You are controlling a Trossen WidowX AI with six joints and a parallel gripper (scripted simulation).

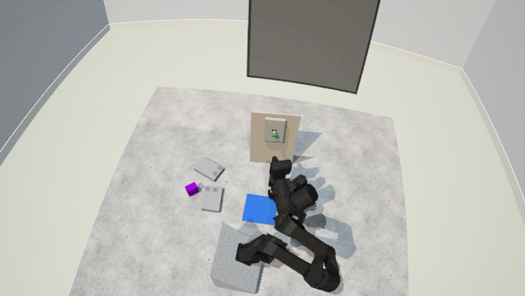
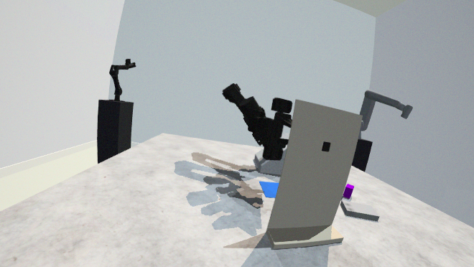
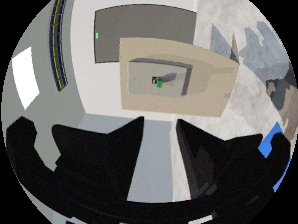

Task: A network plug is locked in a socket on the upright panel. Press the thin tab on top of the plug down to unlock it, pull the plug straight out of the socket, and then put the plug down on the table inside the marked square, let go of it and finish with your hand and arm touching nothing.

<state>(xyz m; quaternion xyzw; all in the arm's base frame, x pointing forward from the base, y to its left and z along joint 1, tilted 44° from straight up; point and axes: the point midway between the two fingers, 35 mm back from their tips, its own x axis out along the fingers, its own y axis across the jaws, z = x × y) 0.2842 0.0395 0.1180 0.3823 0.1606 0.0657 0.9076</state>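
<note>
My gripper tip is now 120 mm short of the network plug and 20 mm to the right of it. The rest, counted from my gripper tip: blue marked square (200 mm below, 90 mm behind, 20 mm to the left); panel (140 mm ahead, 70 mm below, 20 mm to the left).
</note>
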